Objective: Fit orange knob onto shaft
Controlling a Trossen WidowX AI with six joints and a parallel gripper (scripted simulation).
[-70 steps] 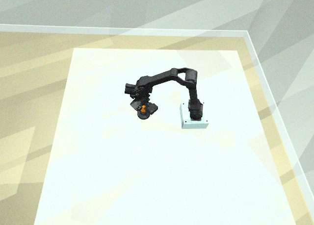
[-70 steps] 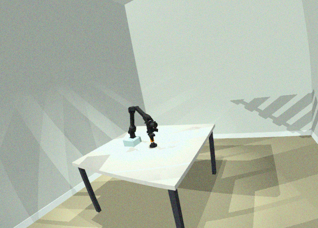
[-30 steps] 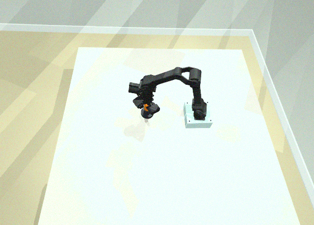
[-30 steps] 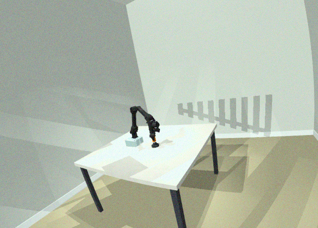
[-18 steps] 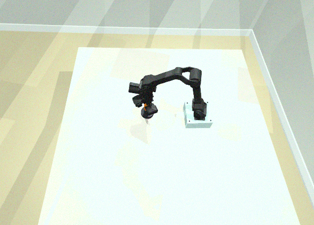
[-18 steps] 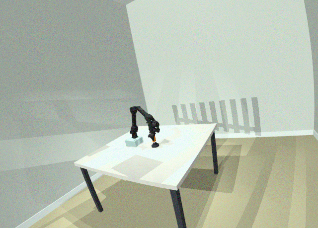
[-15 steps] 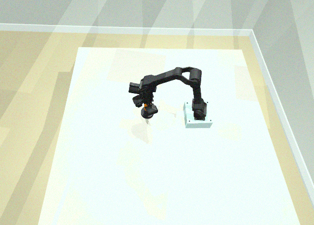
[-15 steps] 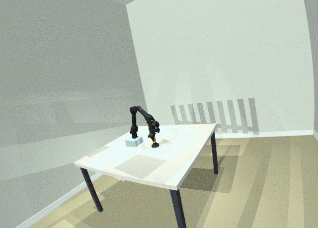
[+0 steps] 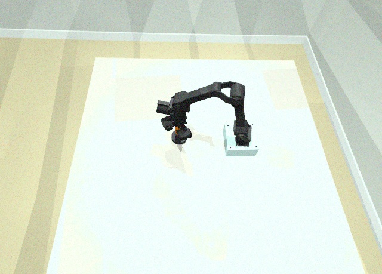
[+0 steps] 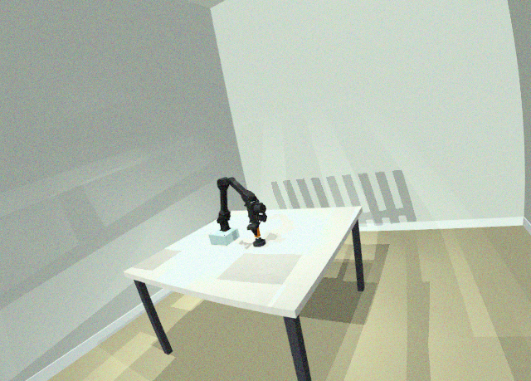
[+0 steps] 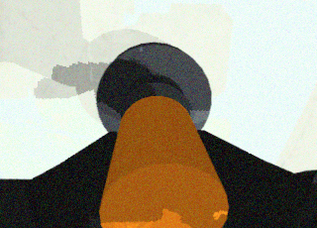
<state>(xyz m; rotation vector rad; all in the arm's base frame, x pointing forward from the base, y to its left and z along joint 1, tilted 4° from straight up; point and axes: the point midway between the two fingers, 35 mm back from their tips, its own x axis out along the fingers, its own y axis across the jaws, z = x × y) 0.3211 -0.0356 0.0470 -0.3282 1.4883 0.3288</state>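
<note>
Now: gripper tip 4 cm above the round pedestal. Also, from my gripper tip: orange knob 3 cm above.
</note>
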